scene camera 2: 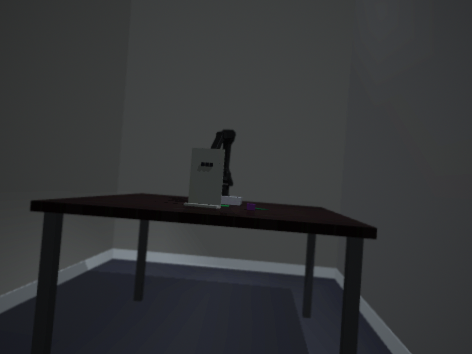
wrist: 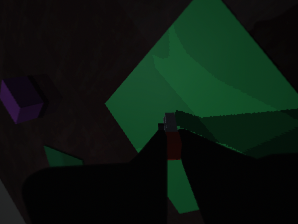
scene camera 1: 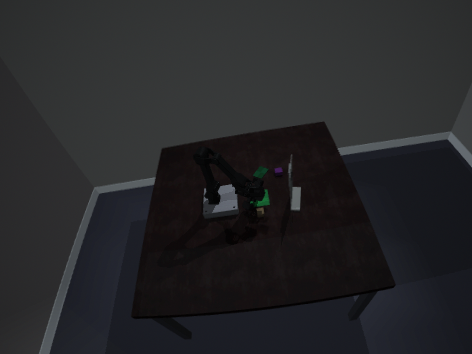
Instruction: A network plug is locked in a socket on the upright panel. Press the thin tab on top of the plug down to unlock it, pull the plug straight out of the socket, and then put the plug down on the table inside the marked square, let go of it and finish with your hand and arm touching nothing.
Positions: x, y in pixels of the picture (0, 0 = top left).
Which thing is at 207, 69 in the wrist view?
A green marked square.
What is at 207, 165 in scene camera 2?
An upright grey panel.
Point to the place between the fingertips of my gripper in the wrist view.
170, 136
